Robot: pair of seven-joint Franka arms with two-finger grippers.
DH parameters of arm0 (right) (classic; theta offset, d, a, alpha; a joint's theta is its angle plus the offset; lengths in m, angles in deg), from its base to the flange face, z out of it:
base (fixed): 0 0 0 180
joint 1: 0 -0.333 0 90
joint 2: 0 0 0 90
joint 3: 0 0.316 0.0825 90
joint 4: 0 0 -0.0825 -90
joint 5: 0 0.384 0 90
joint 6: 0 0 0.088 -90
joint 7: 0 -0.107 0 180
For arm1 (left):
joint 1: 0 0.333 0 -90
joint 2: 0 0 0 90
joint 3: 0 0.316 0.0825 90
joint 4: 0 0 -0.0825 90
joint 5: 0 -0.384 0 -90
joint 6: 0 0 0.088 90
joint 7: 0 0.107 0 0
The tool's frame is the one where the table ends.
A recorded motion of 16 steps. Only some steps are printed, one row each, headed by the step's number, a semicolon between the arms.
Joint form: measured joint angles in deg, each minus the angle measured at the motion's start. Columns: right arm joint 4, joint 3, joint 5, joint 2, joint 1, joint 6, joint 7; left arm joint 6, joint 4, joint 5, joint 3, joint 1, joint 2, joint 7.
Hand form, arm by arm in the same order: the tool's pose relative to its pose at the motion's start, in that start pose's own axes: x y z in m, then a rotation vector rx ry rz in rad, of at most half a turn. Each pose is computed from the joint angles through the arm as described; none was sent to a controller.
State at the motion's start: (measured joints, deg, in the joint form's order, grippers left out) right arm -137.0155 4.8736 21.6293 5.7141 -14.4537 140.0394 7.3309; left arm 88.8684 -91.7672 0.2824 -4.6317 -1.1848 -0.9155 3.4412
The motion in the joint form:
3: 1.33 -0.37 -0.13 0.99 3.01 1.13 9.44; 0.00 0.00 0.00 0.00 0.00 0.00 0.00
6: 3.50 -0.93 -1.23 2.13 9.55 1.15 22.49; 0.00 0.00 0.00 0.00 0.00 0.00 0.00
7: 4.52 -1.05 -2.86 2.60 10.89 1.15 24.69; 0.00 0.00 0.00 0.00 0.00 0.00 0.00
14: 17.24 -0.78 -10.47 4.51 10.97 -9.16 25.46; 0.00 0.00 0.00 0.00 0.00 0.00 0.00
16: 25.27 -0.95 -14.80 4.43 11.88 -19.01 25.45; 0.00 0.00 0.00 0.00 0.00 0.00 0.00
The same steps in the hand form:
3: 0.0133 0.0275 -0.0094 -0.0032 0.0389 -0.1105; 0.0000 0.0000 0.0000 0.0000 0.0000 0.0000
6: 0.0281 0.0871 -0.0296 -0.0224 0.0811 -0.2363; 0.0000 0.0000 0.0000 0.0000 0.0000 0.0000
7: 0.0334 0.0994 -0.0358 -0.0430 0.0882 -0.2732; 0.0000 0.0000 0.0000 0.0000 0.0000 0.0000
14: 0.0823 0.0812 -0.0945 -0.0994 0.0643 -0.4156; 0.0000 0.0000 0.0000 0.0000 0.0000 0.0000
16: 0.0980 0.0806 -0.1450 -0.1361 0.0171 -0.4554; 0.0000 0.0000 0.0000 0.0000 0.0000 0.0000

